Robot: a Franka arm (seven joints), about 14 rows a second.
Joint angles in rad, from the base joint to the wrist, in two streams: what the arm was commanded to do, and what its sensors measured. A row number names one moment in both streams.
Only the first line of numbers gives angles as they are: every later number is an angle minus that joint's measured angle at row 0.
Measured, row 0: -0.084 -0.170 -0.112 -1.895 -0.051 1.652 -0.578
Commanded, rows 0 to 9: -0.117 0.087 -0.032 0.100 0.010 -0.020 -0.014; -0.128 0.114 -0.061 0.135 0.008 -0.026 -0.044; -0.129 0.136 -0.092 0.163 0.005 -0.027 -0.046; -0.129 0.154 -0.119 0.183 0.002 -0.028 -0.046; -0.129 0.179 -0.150 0.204 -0.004 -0.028 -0.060; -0.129 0.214 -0.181 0.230 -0.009 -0.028 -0.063; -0.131 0.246 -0.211 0.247 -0.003 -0.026 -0.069; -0.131 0.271 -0.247 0.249 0.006 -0.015 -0.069; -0.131 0.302 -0.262 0.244 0.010 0.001 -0.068; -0.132 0.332 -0.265 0.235 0.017 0.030 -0.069
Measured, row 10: -0.133 0.251 -0.245 0.196 0.002 0.012 -0.057
